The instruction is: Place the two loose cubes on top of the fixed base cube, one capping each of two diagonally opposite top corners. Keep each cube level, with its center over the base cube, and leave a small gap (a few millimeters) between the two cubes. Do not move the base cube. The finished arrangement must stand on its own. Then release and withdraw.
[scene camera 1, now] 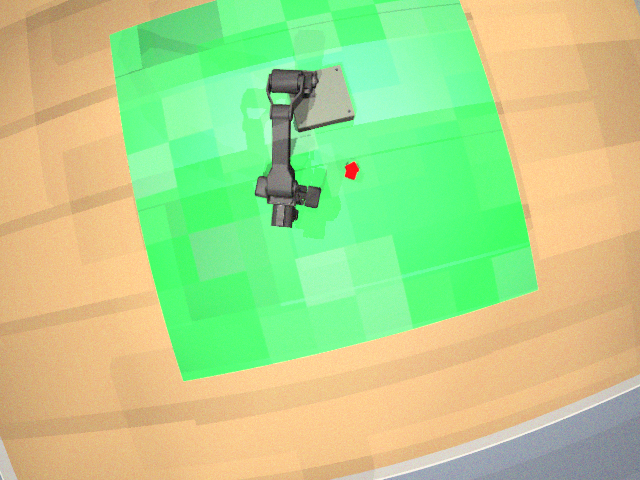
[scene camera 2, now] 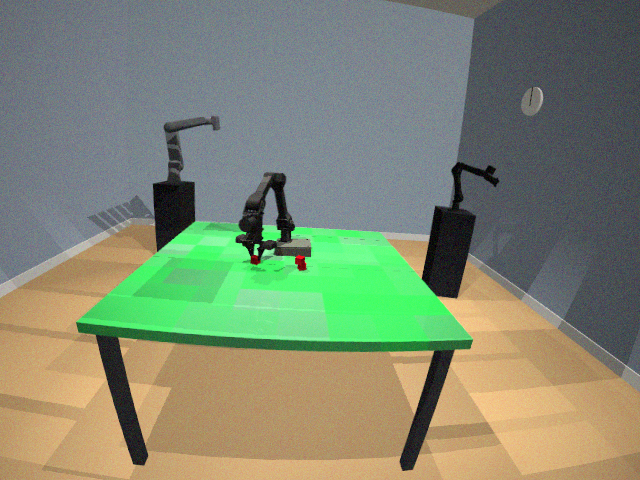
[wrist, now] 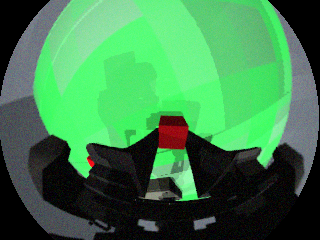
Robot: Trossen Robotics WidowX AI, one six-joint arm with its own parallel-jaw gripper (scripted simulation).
Labels:
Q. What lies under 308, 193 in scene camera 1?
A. My gripper.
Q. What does my gripper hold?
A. A red cube.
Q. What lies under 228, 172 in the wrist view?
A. My gripper.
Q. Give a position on a red cube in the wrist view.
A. At 173, 130

